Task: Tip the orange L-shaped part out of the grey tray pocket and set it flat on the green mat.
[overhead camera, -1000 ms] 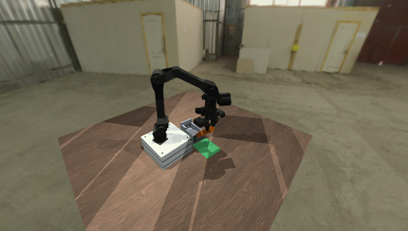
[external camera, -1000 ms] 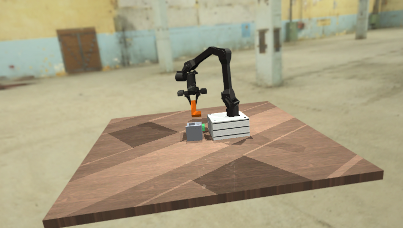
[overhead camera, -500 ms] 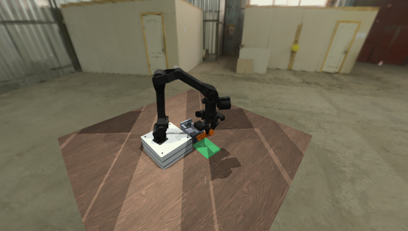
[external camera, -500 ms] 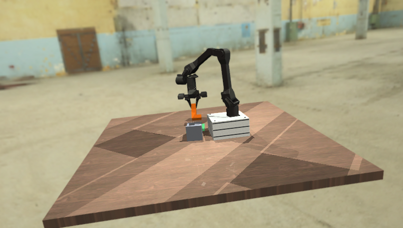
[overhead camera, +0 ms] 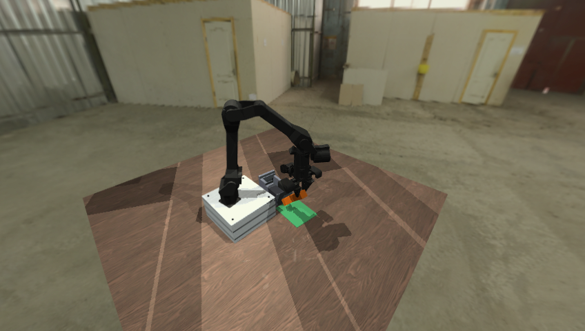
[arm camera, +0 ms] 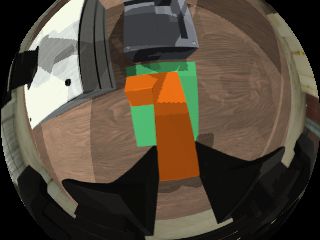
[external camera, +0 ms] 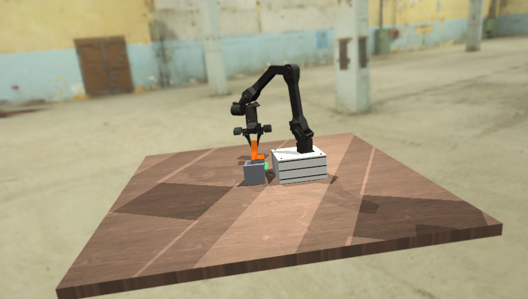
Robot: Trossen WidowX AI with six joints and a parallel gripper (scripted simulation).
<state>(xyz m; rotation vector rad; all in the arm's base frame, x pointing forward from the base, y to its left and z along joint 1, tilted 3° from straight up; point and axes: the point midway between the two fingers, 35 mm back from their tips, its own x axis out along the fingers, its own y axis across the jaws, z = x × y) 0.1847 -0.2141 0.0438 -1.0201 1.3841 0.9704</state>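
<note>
My gripper tip is now 10 mm short of the green mat, 20 mm to the right of it and 120 mm above it. Round my gripper tip: orange L-shaped part: 10 mm behind, 30 mm to the left, 30 mm below.
</note>
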